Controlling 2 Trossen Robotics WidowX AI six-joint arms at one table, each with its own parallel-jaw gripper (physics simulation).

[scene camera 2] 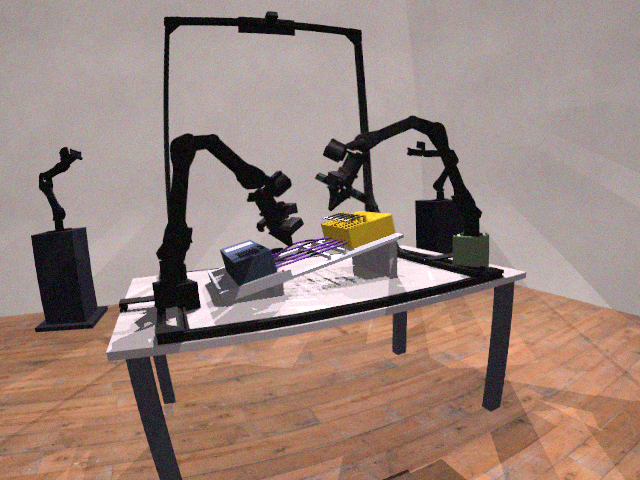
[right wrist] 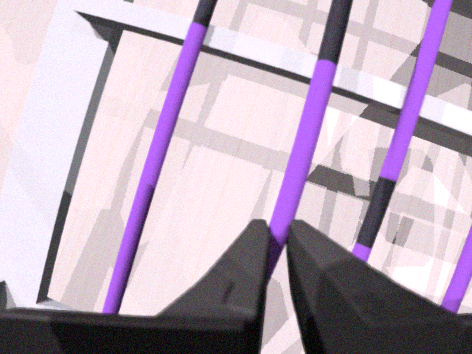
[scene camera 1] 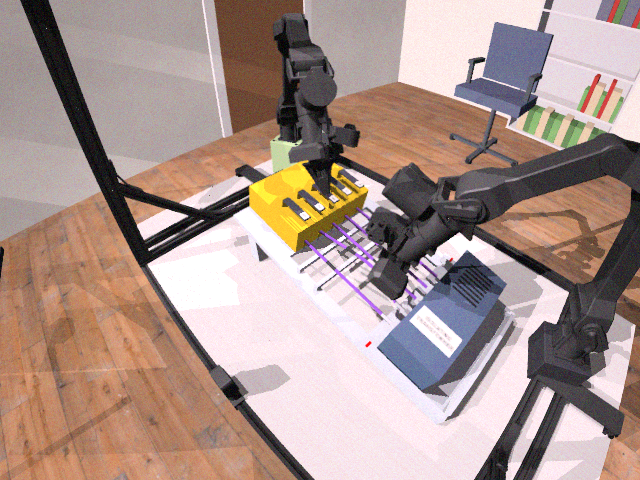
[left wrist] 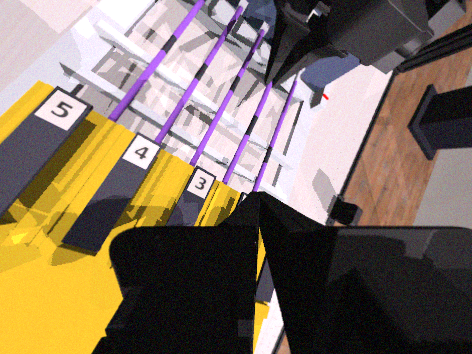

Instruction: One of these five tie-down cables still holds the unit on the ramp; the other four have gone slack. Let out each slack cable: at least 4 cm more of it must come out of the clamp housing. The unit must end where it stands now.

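Observation:
The blue unit (scene camera 1: 410,353) (scene camera 2: 248,267) sits at the ramp's lower end. The yellow clamp housing (scene camera 1: 273,193) (scene camera 2: 379,224) stands at the upper end, with numbered levers. Five purple cables with black bands run between them. In the left wrist view they are cable 5 (left wrist: 145,75), cable 4 (left wrist: 186,97), cable 3 (left wrist: 214,125), cable 2 (left wrist: 240,152) (right wrist: 305,145) and cable 1 (left wrist: 282,117) (right wrist: 165,130). My left gripper (scene camera 1: 329,195) (scene camera 2: 332,208) (left wrist: 257,198) is shut, empty, close above the housing, hiding lever 2. My right gripper (scene camera 2: 289,243) (left wrist: 268,84) (right wrist: 275,233) is shut on cable 2.
The white ramp (scene camera 1: 333,312) (scene camera 2: 372,248) has crossbars under the cables. Red marks (scene camera 1: 368,343) (left wrist: 325,96) are beside the unit. A black frame (scene camera 1: 178,315) (scene camera 2: 289,320) borders the table. My right arm reaches over the cables in scene camera 1.

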